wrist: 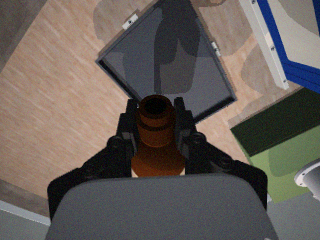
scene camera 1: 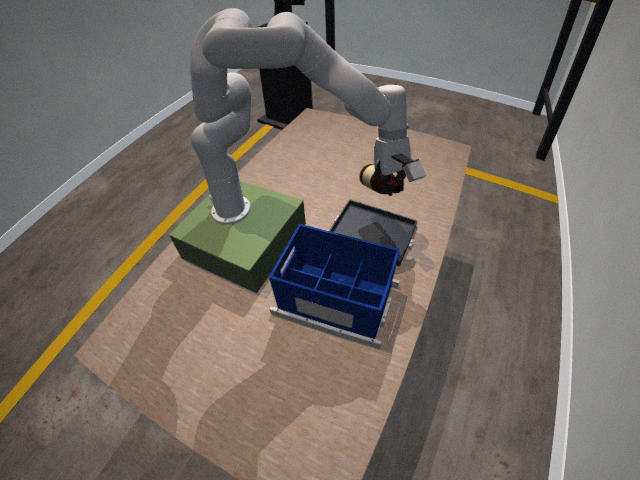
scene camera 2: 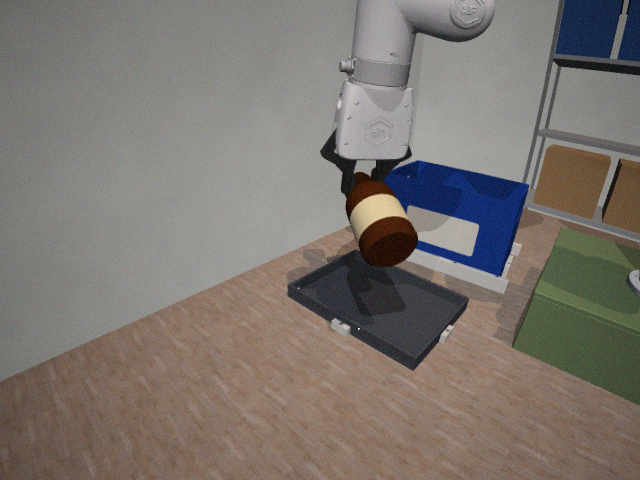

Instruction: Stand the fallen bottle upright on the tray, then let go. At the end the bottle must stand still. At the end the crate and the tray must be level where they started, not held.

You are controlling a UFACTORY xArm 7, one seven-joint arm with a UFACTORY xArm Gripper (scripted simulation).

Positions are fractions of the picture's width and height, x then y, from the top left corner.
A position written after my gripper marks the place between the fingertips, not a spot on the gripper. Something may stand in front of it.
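There's a blue crate (scene camera 1: 0.51,0.55), and a brown bottle that you'd find at (scene camera 2: 0.60,0.49) and, for the bottle again, at (wrist: 0.49,0.65). There's a dark grey tray too, and that tray's at (scene camera 2: 0.64,0.65) and also at (scene camera 1: 0.56,0.46). As for my gripper (scene camera 2: 0.56,0.41), the wrist view has it as well, with the gripper at (wrist: 0.49,0.46).
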